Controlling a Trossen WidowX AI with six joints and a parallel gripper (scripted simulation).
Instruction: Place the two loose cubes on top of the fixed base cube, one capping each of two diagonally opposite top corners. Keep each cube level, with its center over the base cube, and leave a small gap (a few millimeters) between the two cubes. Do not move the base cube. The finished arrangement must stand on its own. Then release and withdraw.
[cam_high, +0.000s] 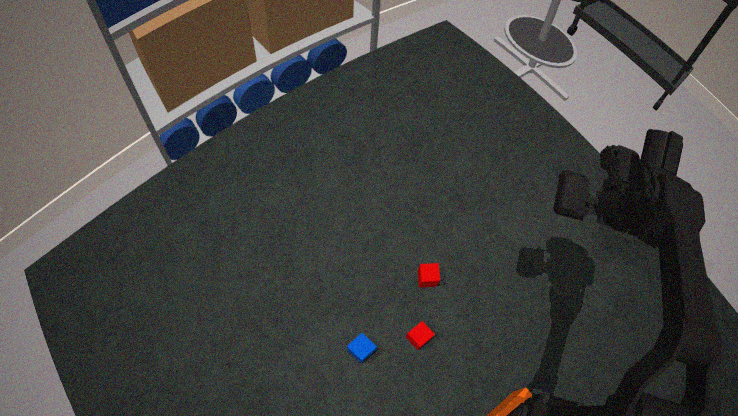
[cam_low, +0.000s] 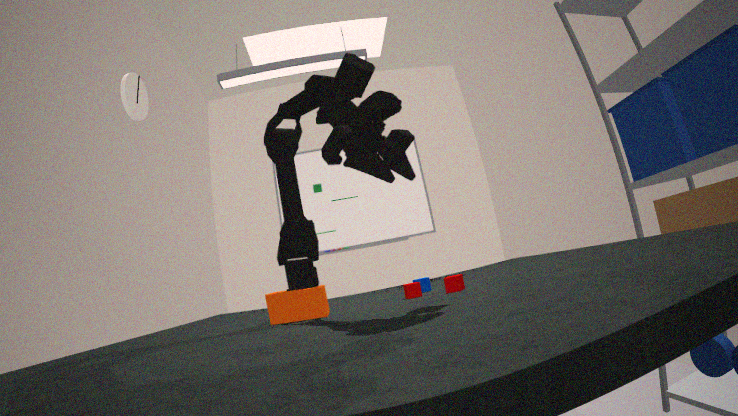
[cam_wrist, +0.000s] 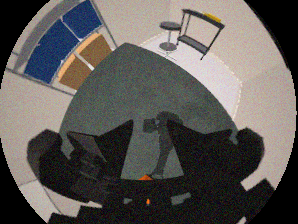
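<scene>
Now: gripper tip 30 mm short of the blue cube, 390 mm to the right of it and 190 mm above it.
</scene>
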